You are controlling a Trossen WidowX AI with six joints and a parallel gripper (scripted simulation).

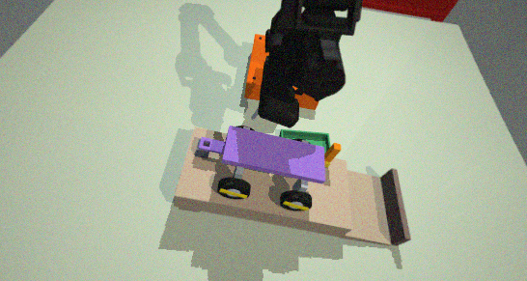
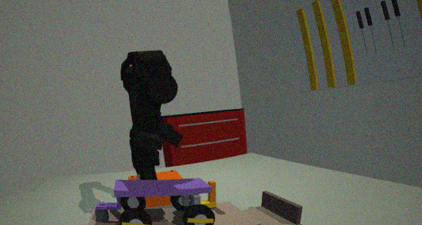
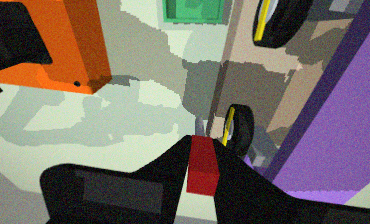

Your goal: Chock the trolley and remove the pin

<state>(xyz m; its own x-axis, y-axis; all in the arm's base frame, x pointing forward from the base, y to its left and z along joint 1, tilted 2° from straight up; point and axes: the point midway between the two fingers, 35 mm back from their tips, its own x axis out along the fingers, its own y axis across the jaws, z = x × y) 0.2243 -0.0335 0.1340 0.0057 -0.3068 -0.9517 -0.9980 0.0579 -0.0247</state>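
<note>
Right now my gripper tip is 5 cm short of the yellow chock, 13 cm to the right of it and 8 cm above it. Round my gripper tip: trolley: 10 cm ahead, 2 cm to the left, 5 cm below; then dark end wall: 12 cm ahead, 30 cm to the left, 13 cm below; then red-headed stop pin: right at my gripper tip.
</note>
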